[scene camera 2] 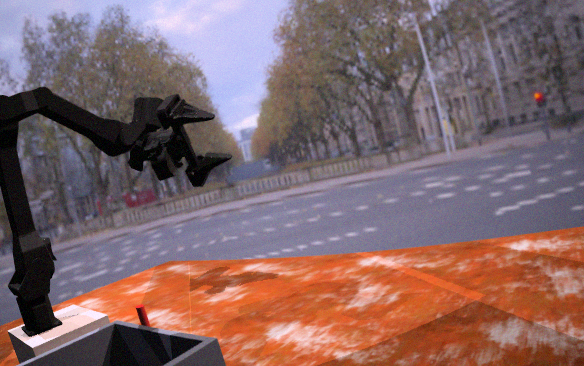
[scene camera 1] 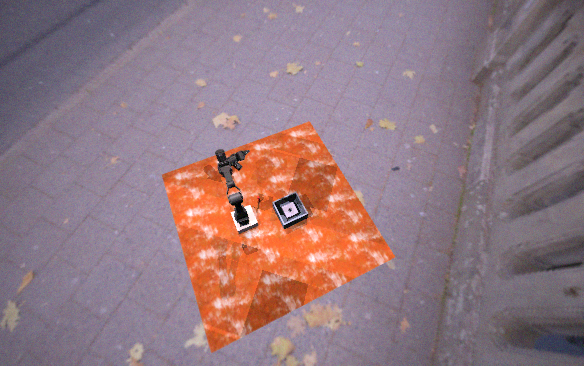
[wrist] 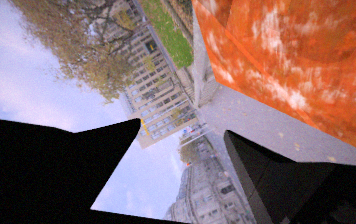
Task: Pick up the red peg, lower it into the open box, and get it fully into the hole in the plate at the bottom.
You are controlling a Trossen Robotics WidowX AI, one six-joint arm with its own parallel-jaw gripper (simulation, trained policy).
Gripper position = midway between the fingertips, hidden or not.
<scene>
In view: the gripper (scene camera 2: 223, 137).
The gripper is seen too in the wrist view (wrist: 182, 128).
</scene>
